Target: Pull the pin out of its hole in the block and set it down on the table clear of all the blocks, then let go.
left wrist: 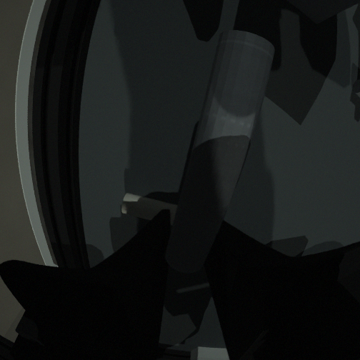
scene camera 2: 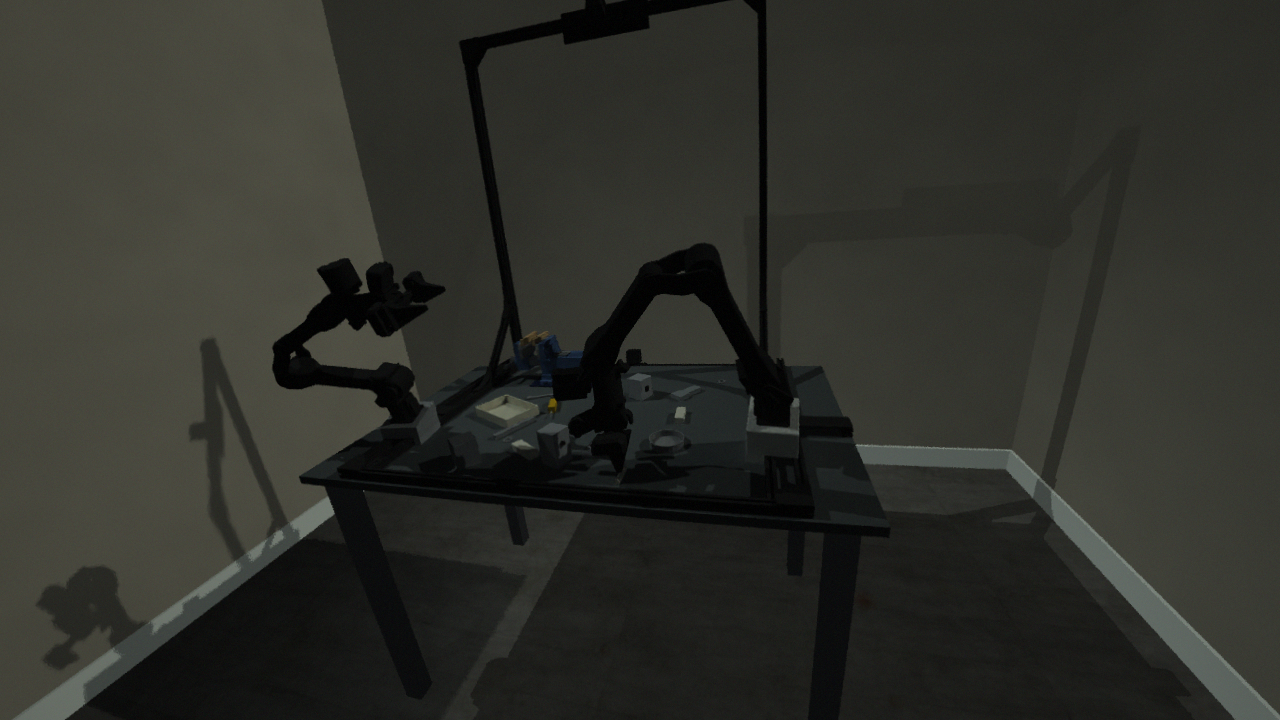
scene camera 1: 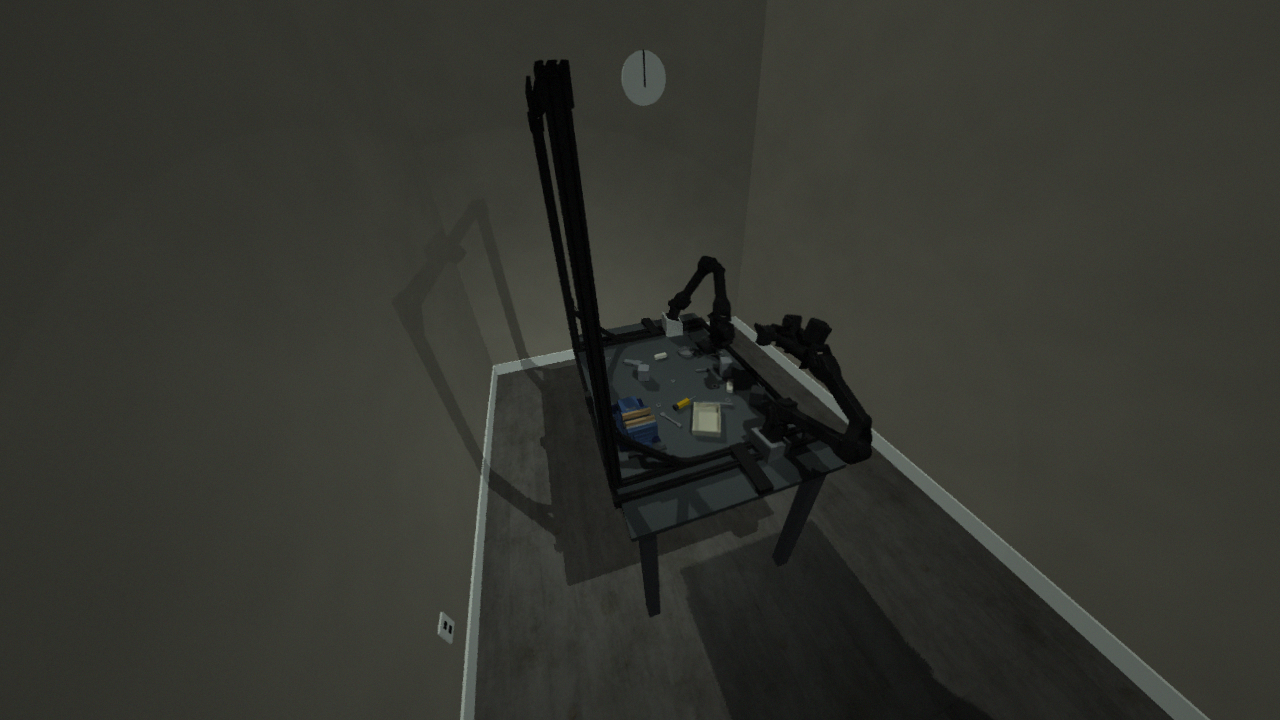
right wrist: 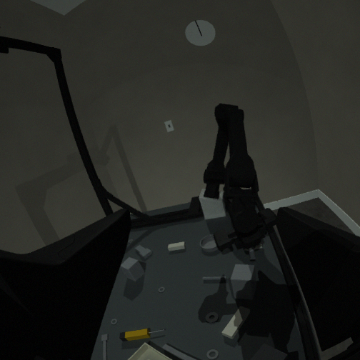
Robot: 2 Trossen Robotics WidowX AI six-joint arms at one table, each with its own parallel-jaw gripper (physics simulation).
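Seen in the pictures: left gripper, between the fingertips: [scene camera 2: 619,470] [scene camera 1: 716,353]; right gripper, between the fingertips: [scene camera 2: 436,297] [scene camera 1: 763,324]; left arm's base, origin of its link: [scene camera 2: 773,413] [scene camera 1: 672,317]; right arm's base, origin of its link: [scene camera 2: 407,414] [scene camera 1: 771,435].
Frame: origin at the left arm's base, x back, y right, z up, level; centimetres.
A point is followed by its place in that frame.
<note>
The grey round pin [left wrist: 227,95] is between the fingers of my left gripper [left wrist: 183,216] [scene camera 2: 615,454] {y -14.1, x -29.0, z -7.9 cm} in the left wrist view. Its whole length shows, tilted and out of any hole, and its far end is free. My left gripper is shut on the pin, low over the table near its edge. A grey block with a dark hole [scene camera 2: 554,443] {y -14.4, x -43.0, z -3.0 cm} stands left of my left gripper in scene camera 2; this block [right wrist: 242,274] also shows in the right wrist view. My right gripper [scene camera 2: 435,298] {y -12.8, x -66.8, z 27.9 cm} is open and empty, high above the table.
Another grey block [scene camera 2: 638,386] {y 21.8, x -36.8, z -4.7 cm} [right wrist: 132,268] stands farther off. A round dish [scene camera 2: 666,441] {y 0.4, x -23.3, z -8.8 cm} [right wrist: 209,244] lies near my left gripper. A cream piece [right wrist: 176,246], a grey bar [right wrist: 214,278], a yellow screwdriver [right wrist: 136,334] and a cream tray [scene camera 2: 506,421] {y -0.1, x -65.7, z -6.9 cm} are also on the table.
</note>
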